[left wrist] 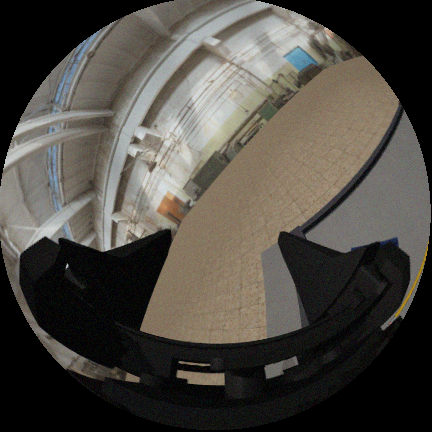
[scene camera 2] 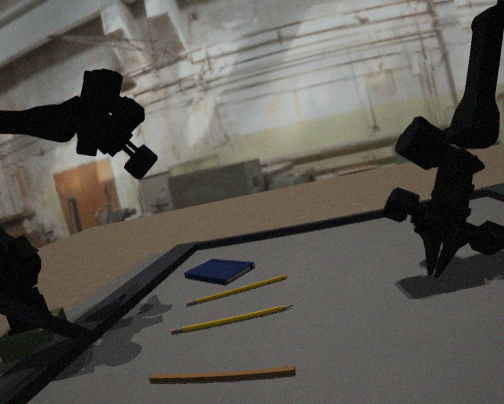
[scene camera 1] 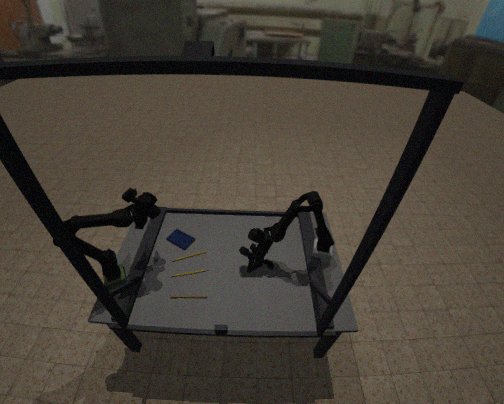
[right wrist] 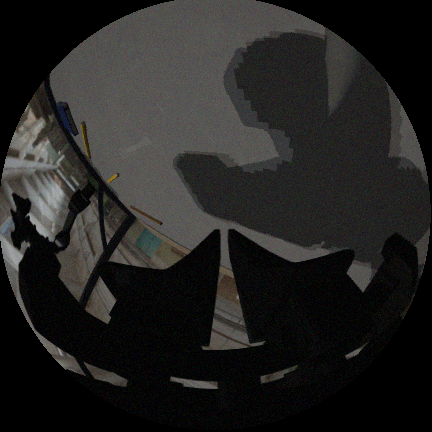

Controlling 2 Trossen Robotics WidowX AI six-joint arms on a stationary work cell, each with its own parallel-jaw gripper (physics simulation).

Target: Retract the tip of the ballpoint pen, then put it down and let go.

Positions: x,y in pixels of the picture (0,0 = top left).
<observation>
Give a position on a dark frame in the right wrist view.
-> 108,248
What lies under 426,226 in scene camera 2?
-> My right gripper.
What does the blue notebook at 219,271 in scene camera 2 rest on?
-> The table.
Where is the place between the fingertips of my right gripper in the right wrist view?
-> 223,234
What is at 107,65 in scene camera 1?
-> A dark frame.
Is my left gripper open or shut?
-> Open.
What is my left gripper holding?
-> Nothing.
</observation>
